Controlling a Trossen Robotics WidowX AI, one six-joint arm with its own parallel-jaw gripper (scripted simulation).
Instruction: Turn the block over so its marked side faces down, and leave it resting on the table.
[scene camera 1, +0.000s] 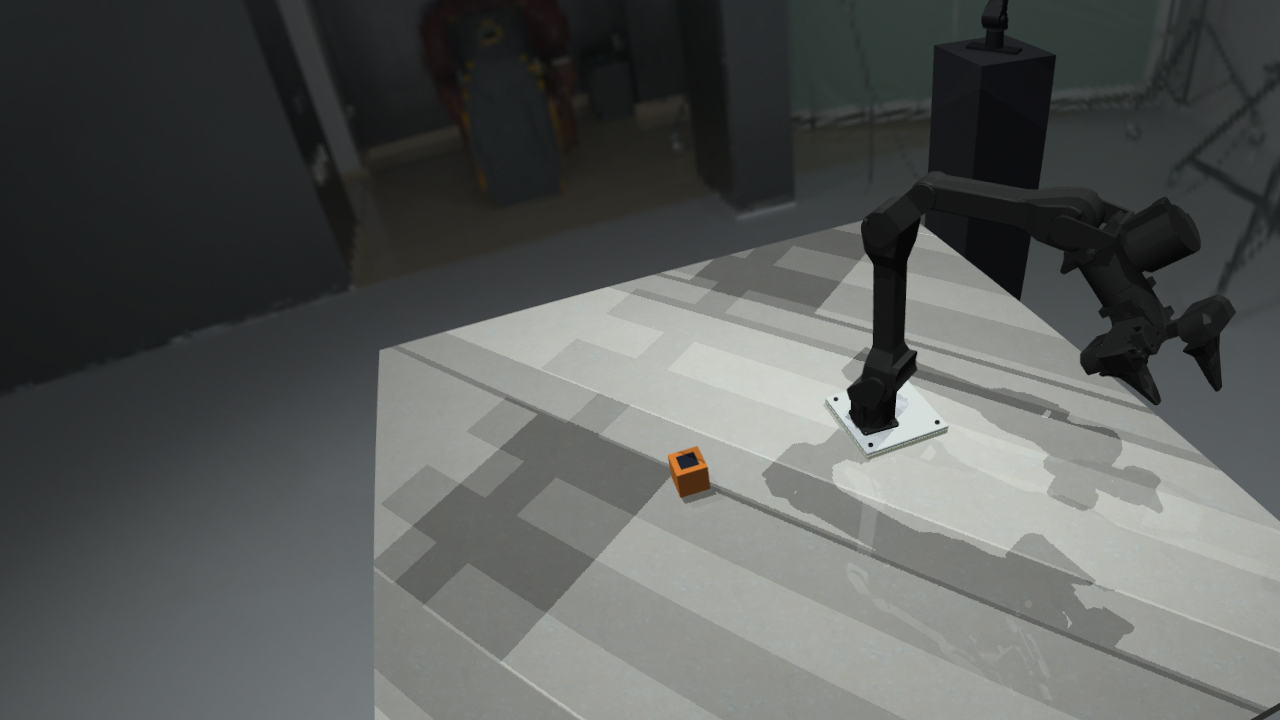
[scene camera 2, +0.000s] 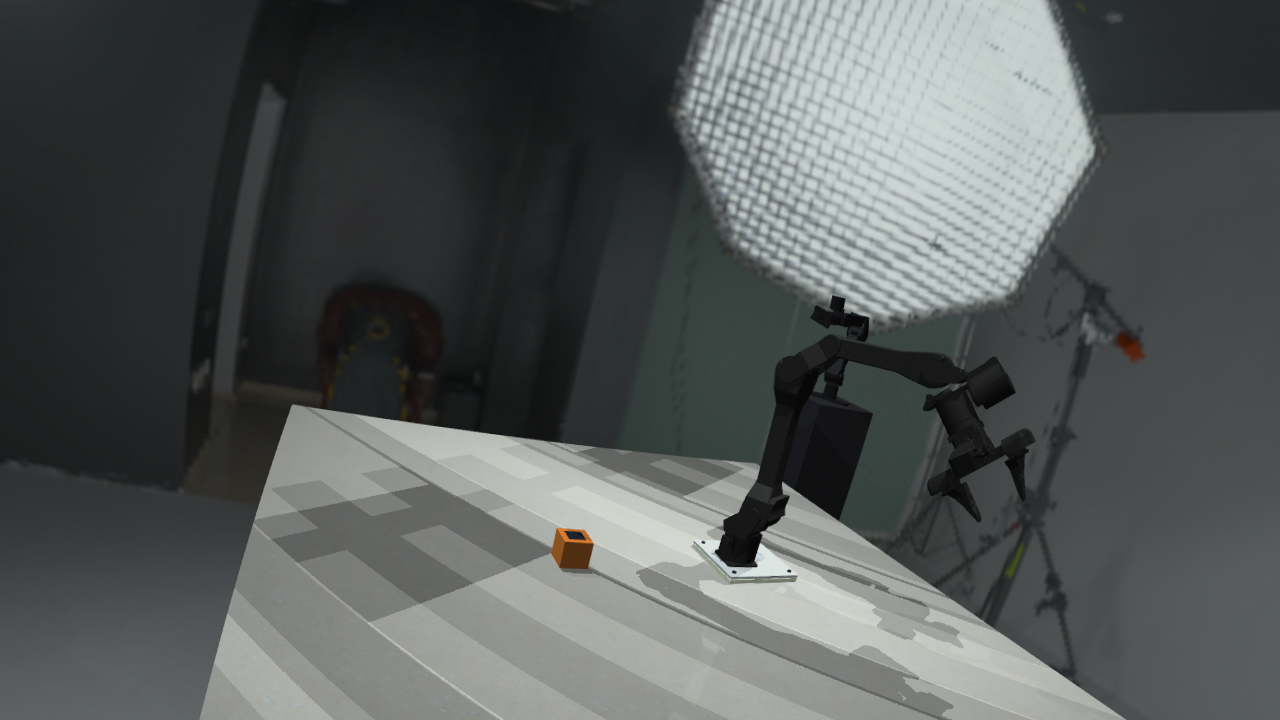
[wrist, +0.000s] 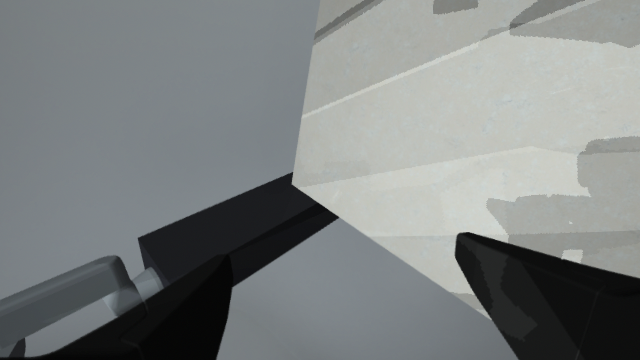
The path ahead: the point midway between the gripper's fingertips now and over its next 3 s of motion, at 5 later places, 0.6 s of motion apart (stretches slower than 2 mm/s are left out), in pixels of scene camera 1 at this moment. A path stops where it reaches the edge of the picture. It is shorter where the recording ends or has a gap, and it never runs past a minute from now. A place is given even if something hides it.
My gripper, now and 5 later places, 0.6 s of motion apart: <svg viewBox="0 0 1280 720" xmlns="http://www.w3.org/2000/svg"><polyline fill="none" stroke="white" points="1187,396 1032,512 769,510 684,434 685,452 686,464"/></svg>
